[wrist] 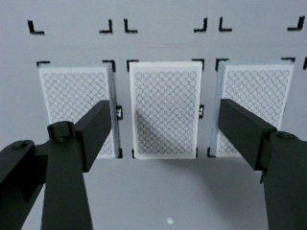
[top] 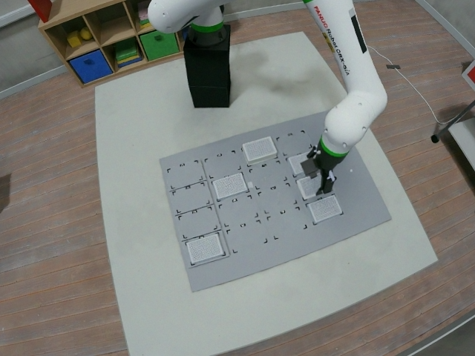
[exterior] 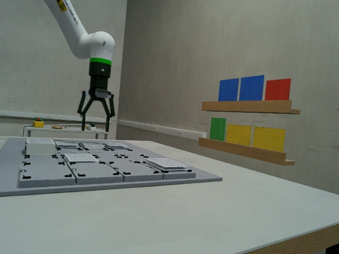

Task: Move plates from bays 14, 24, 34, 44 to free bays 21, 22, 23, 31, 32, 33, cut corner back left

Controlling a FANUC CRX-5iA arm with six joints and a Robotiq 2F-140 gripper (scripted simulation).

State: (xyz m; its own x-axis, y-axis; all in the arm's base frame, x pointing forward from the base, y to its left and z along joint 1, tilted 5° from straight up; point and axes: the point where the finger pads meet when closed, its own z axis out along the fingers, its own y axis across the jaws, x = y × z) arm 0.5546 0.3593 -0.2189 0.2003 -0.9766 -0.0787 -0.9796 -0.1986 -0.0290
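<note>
Right now my hand is 10 cm short of the sealed plate, 4 cm to the right of it and 9 cm above it. Also, from my hand: sealed deep-well block (19 cm behind, 18 cm to the right, 8 cm below).
</note>
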